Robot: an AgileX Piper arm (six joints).
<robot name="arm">
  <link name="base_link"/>
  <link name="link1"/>
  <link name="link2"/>
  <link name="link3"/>
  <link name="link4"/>
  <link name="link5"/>
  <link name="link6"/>
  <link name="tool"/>
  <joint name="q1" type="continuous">
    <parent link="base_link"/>
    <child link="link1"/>
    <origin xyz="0 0 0.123"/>
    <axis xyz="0 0 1"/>
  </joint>
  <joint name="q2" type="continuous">
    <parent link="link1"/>
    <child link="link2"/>
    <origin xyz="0 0 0"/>
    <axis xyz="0 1 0"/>
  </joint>
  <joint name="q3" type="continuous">
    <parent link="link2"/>
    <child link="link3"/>
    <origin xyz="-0.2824 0 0.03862"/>
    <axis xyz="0 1 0"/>
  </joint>
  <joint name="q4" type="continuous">
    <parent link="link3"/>
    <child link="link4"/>
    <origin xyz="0.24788 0 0.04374"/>
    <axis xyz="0.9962 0 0.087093"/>
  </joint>
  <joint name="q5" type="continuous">
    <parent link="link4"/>
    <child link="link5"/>
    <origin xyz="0 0 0"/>
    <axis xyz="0 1 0"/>
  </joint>
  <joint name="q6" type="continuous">
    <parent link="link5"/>
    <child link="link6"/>
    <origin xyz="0.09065 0 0.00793"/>
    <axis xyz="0.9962 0 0.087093"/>
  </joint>
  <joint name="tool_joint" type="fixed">
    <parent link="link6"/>
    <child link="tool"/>
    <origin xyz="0 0 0" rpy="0 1.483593 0"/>
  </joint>
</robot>
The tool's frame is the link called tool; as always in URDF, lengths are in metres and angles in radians. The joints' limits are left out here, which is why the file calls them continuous.
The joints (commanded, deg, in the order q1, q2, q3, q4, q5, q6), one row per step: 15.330 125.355 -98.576 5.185 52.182 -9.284; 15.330 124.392 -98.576 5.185 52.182 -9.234; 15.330 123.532 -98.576 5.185 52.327 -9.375; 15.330 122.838 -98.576 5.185 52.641 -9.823; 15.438 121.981 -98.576 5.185 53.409 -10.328; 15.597 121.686 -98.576 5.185 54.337 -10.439; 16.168 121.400 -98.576 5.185 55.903 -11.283; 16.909 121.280 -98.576 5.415 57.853 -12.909; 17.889 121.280 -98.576 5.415 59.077 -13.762; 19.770 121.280 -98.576 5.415 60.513 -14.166; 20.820 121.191 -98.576 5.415 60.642 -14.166; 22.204 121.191 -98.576 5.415 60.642 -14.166; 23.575 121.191 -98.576 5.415 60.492 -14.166; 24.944 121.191 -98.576 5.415 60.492 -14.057; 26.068 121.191 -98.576 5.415 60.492 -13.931; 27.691 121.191 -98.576 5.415 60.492 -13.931; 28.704 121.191 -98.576 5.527 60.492 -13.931; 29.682 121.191 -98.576 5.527 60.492 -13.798; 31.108 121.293 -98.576 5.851 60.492 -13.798
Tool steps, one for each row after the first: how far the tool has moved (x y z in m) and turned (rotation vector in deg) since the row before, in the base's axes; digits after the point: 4 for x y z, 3 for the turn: -0.0008 -0.0002 0.0077 0.267 -0.922 -0.048; -0.0011 -0.0003 0.0068 0.156 -0.710 0.146; -0.0012 -0.0003 0.0054 -0.015 -0.433 0.452; -0.0024 0.0003 0.0065 -0.096 -0.160 0.652; -0.0021 0.0008 0.0019 -0.174 0.596 0.344; -0.0040 0.0037 0.0015 -0.526 1.109 1.510; -0.0049 0.0051 0.0002 -0.635 1.581 2.405; -0.0042 0.0068 -0.0005 -0.506 1.047 1.915; -0.0071 0.0131 -0.0005 -0.495 1.307 2.403; -0.0033 0.0075 0.0006 -0.010 0.038 1.062; -0.0041 0.0099 0.0000 0.000 0.000 1.384; -0.0041 0.0098 0.0000 0.054 -0.139 1.358; -0.0045 0.0096 0.0000 0.017 0.017 1.263; -0.0039 0.0078 0.0000 0.019 0.021 1.001; -0.0059 0.0111 0.0000 0.000 0.000 1.623; -0.0039 0.0070 0.0000 0.094 0.050 0.979; -0.0038 0.0065 0.0000 0.019 0.023 0.848; -0.0059 0.0099 -0.0007 0.215 0.244 1.328
